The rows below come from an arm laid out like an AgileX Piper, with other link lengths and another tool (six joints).
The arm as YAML. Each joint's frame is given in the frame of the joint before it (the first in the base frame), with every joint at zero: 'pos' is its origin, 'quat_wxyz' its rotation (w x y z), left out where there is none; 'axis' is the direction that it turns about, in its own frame. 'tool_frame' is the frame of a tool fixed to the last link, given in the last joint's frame.
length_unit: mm
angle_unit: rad
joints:
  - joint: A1
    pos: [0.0, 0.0, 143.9]
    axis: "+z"
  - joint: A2
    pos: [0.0, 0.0, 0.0]
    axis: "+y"
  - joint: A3
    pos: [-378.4, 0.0, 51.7]
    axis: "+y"
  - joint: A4
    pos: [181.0, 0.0, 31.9]
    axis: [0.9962, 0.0, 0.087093]
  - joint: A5
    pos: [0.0, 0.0, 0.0]
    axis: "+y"
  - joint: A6
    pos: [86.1, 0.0, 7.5]
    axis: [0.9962, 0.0, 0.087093]
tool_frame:
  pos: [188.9, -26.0, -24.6]
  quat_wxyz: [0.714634, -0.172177, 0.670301, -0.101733]
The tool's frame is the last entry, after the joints.
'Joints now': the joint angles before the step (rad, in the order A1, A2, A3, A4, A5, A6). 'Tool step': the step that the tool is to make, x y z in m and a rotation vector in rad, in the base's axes. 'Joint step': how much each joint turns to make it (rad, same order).
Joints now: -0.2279, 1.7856, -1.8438, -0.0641, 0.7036, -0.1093
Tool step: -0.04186, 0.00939, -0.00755, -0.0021, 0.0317, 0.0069
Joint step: -0.0004, -0.1110, 0.1884, -0.0020, -0.0474, -0.0083
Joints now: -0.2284, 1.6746, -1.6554, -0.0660, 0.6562, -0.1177
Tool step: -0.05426, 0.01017, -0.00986, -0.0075, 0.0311, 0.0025
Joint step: -0.0012, -0.1374, 0.2119, -0.0132, -0.0462, -0.0013
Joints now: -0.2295, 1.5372, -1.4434, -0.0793, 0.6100, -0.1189
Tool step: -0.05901, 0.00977, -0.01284, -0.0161, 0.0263, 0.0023
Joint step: -0.0019, -0.1475, 0.2080, -0.0219, -0.0387, 0.0001
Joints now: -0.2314, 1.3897, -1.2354, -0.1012, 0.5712, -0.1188
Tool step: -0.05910, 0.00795, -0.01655, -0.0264, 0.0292, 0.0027
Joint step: -0.0017, -0.1458, 0.1855, -0.0334, -0.0175, 0.0009
